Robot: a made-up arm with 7 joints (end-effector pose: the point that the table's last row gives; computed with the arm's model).
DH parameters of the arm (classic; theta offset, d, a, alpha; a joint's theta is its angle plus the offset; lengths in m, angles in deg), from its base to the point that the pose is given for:
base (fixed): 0 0.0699 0.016 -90
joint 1: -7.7 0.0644 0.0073 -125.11
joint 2: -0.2 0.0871 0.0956 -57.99
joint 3: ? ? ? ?
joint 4: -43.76 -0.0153 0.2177 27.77
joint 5: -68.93 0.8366 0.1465 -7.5
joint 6: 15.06 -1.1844 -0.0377 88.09
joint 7: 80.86 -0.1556 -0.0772 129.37
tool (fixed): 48.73 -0.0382 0 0
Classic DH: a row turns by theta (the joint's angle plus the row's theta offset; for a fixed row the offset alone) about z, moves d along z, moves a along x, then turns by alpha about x.
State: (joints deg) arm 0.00 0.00 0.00 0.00 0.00 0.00 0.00
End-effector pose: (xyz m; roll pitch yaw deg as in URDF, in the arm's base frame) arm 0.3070 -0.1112 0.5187 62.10 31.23 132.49
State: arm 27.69 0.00 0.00 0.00 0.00 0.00 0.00
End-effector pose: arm 0.4822 -0.1112 0.3321 82.53 10.99 140.03
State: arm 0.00 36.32 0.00 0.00 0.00 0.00 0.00
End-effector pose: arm 0.0100 -0.2166 0.5533 37.33 34.93 89.03
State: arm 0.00 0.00 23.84 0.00 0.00 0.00 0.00
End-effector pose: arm 0.0902 -0.1087 0.5488 37.44 45.35 118.25
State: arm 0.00 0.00 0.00 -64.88 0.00 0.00 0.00
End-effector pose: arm 0.1787 0.0842 0.4443 85.87 25.74 -154.47
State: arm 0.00 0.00 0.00 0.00 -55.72 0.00 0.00
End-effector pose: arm 0.3307 -0.1725 0.5061 56.34 40.68 -176.11
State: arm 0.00 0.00 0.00 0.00 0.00 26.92 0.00
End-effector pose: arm 0.2656 -0.1652 0.5004 66.91 25.48 108.80
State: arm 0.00 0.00 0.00 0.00 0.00 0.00 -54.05
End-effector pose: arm 0.3218 -0.1347 0.4489 29.79 -12.02 136.43
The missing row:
joint 3: 10.87 0.2055 0.1002 84.39
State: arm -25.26 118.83 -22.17 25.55 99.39 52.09 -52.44
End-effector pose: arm -0.5472 -0.1643 0.1148 129.94 37.24 -119.28
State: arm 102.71 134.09 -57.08 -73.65 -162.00 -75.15 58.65
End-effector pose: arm 0.2313 -0.4504 0.2914 -103.19 28.91 115.54
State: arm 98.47 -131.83 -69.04 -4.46 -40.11 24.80 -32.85
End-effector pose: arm -0.5409 0.3030 0.3283 -16.49 12.12 26.53
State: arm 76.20 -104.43 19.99 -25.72 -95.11 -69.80 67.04
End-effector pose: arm 0.1617 0.3696 -0.3666 -118.63 -48.62 -178.66
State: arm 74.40 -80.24 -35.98 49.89 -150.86 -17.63 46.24
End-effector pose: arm -0.0152 0.2692 -0.6227 -49.25 -13.87 -149.64
